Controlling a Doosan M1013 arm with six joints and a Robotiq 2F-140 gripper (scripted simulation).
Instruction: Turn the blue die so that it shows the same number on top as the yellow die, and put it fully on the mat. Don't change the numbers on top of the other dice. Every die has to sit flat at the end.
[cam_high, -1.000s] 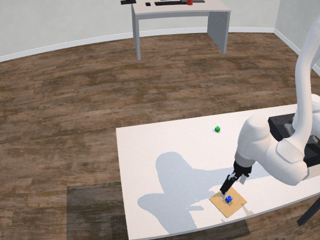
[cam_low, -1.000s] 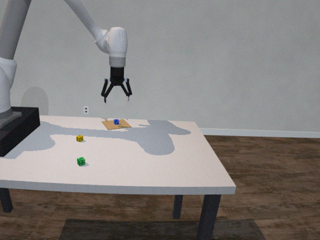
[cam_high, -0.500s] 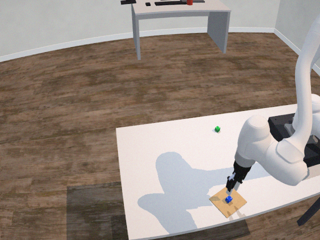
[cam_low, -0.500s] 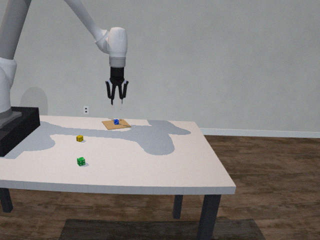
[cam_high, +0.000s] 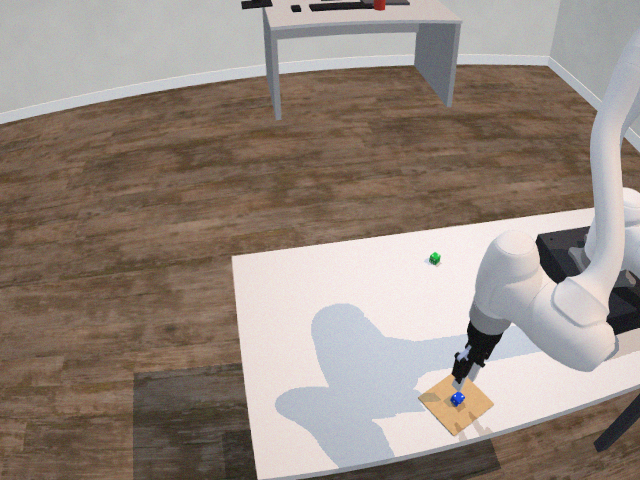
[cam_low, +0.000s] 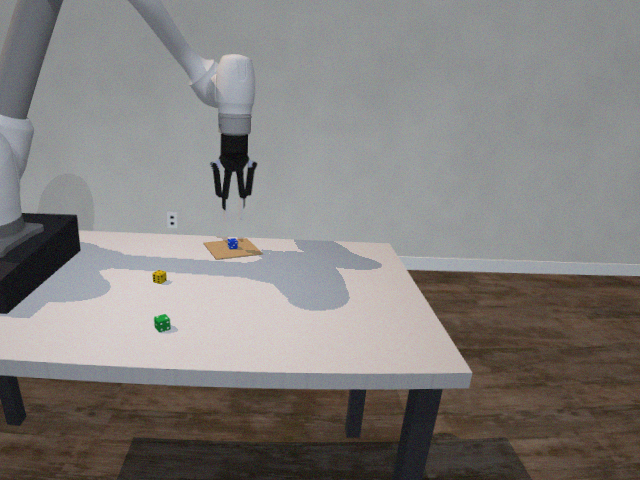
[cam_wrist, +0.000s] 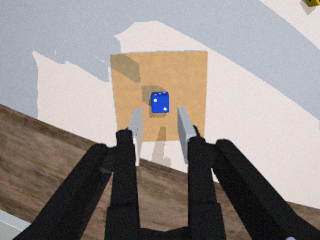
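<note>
The blue die is 110 mm below my hand. Round my hand: yellow die: 270 mm to the right, 120 mm behind, 110 mm below; tan mat: 120 mm below; green die: 480 mm to the right, 110 mm below, 30 mm behind.
</note>
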